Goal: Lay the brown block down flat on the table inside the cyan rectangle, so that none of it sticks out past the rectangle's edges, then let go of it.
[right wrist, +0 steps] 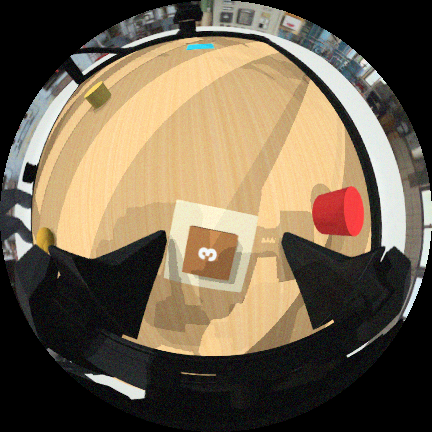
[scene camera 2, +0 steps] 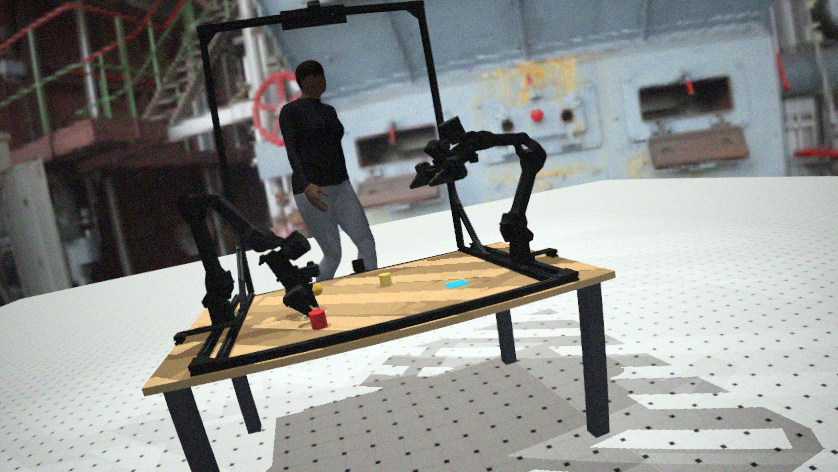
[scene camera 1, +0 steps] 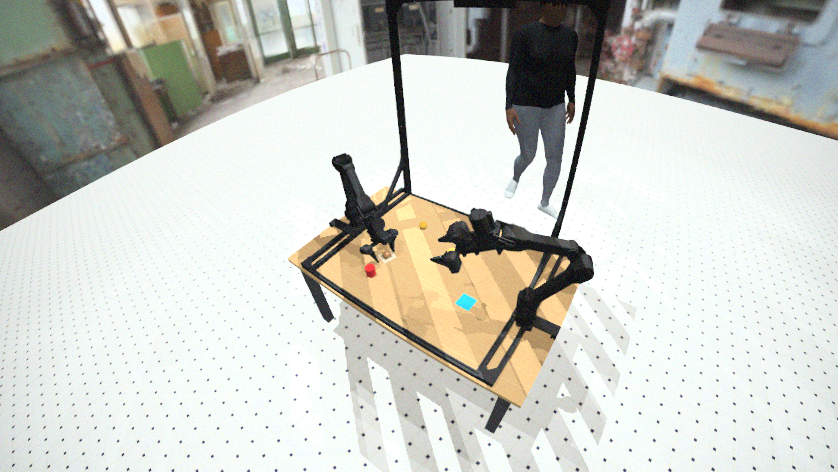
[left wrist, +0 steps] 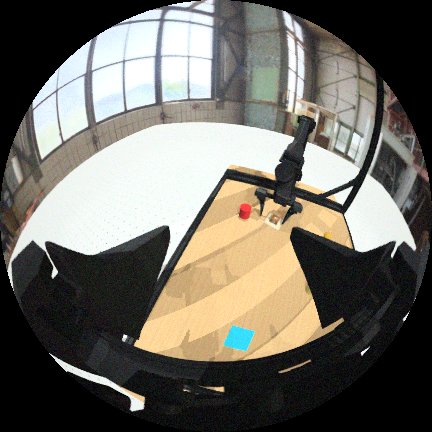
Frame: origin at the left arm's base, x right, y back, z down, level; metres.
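Seen in the pictures: left gripper, fingertip midpoint: (scene camera 2: pixel 419 186) (scene camera 1: pixel 434 249) (left wrist: pixel 233 232); right gripper, fingertip midpoint: (right wrist: pixel 226 237) (scene camera 1: pixel 386 257) (left wrist: pixel 270 219); left arm's base, origin of the base link: (right wrist: pixel 187 32) (scene camera 2: pixel 521 259) (scene camera 1: pixel 524 320); right arm's base, origin of the base link: (scene camera 2: pixel 223 322) (scene camera 1: pixel 356 224).
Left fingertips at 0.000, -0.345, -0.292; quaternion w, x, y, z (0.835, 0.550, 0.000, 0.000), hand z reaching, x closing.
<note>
Offsets run from my left fingertips to a thing's top centre, as dx, dy, dz. "*": to the spot under its first point.
The brown block @(+0.218, -0.292, +0.292) (scene camera 1: pixel 385 254) (left wrist: pixel 274 219) (right wrist: pixel 210 253), marked with a white 3, stands on a cream square (scene camera 1: pixel 392 257) (left wrist: pixel 270 225) (right wrist: pixel 250 230) on the table. My right gripper (scene camera 1: pixel 382 245) (left wrist: pixel 270 219) (right wrist: pixel 226 237) is open and points down above the block, which shows between its fingers in the right wrist view. The block is hidden behind that gripper in scene camera 2. The cyan rectangle @(* +0.054, +0.109, +0.310) (scene camera 1: pixel 466 301) (scene camera 2: pixel 456 284) (left wrist: pixel 239 338) (right wrist: pixel 200 46) lies flat on the table with nothing on it. My left gripper (scene camera 1: pixel 436 249) (left wrist: pixel 233 232) is open and empty, high above the table.
A red cylinder @(+0.098, -0.321, +0.269) (scene camera 1: pixel 370 270) (scene camera 2: pixel 317 318) (left wrist: pixel 245 211) (right wrist: pixel 338 211) stands near the cream square. A yellow cylinder @(+0.287, -0.002, +0.273) (scene camera 2: pixel 384 279) (right wrist: pixel 98 95) and an orange-yellow ball @(+0.448, -0.188, +0.272) (scene camera 1: pixel 422 225) (scene camera 2: pixel 317 288) (right wrist: pixel 45 239) are farther back. A black frame (scene camera 1: pixel 398 333) runs around the table.
</note>
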